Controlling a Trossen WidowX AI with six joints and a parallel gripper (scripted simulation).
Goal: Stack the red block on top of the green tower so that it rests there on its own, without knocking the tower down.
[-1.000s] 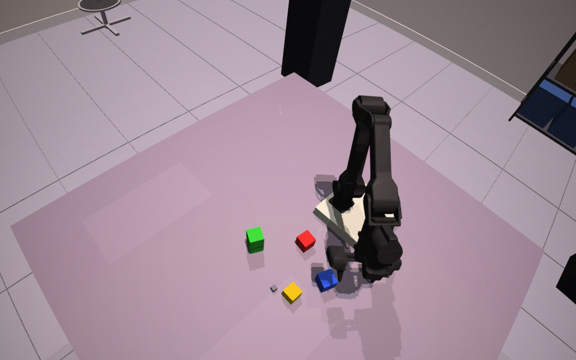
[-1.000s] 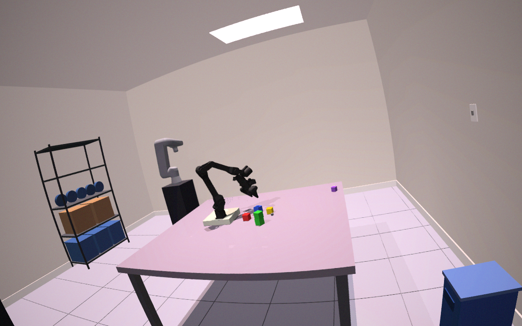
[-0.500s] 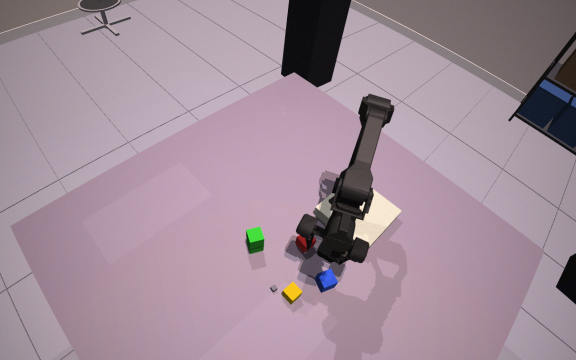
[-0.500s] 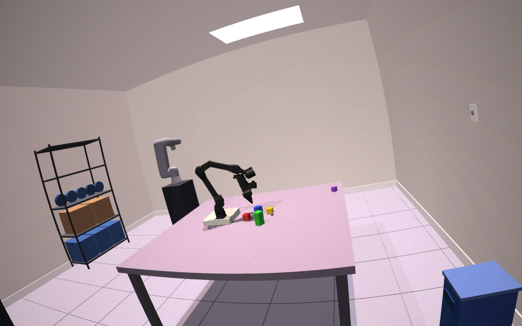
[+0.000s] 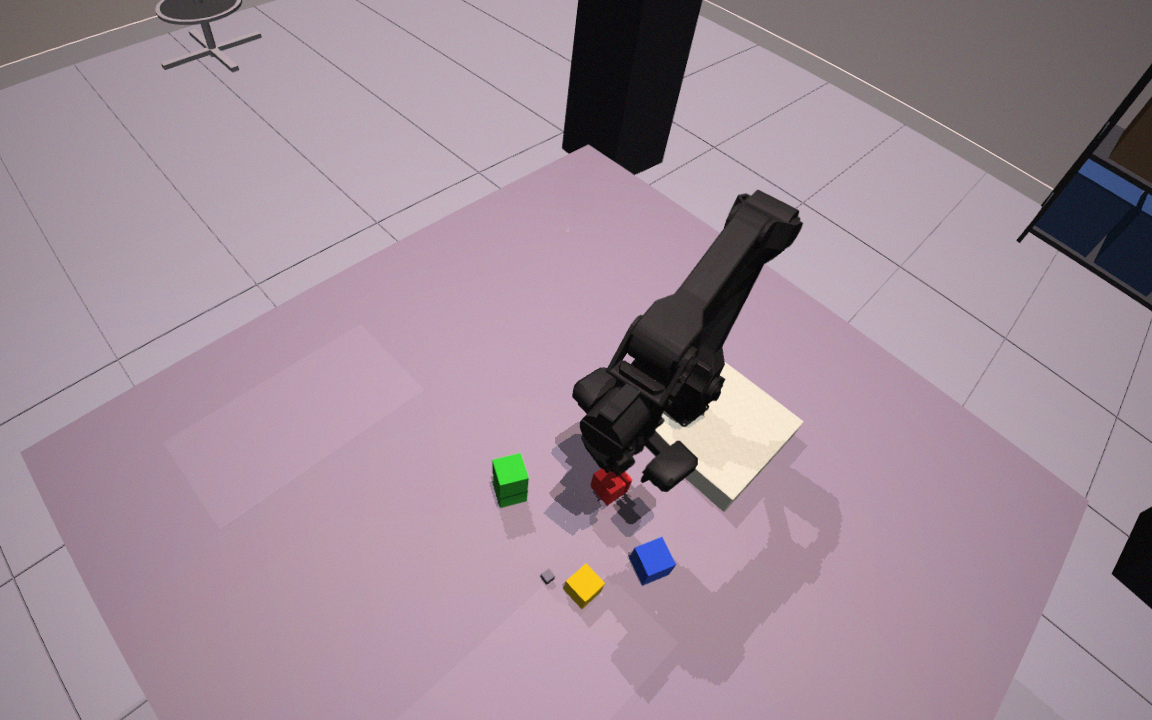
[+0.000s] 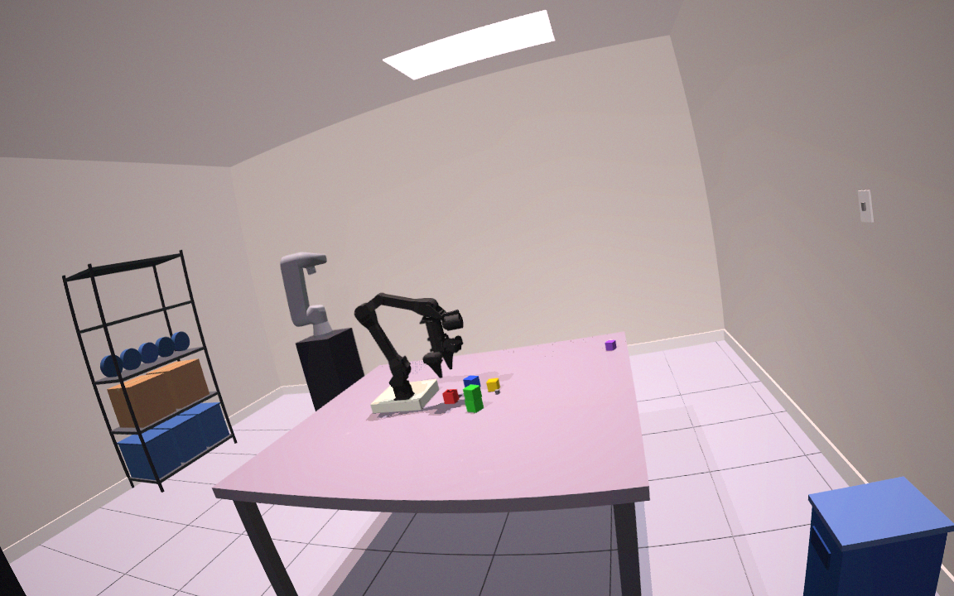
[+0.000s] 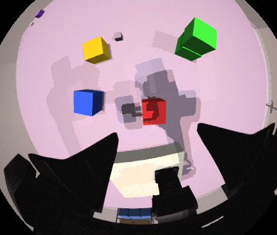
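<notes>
Right now the red block is 9 cm below my gripper tip. From my gripper tip the other things lie so: blue block (4 cm ahead, 13 cm to the left, 9 cm below); green block (13 cm ahead, 9 cm to the right, 5 cm below); yellow block (14 cm ahead, 9 cm to the left, 9 cm below).
</notes>
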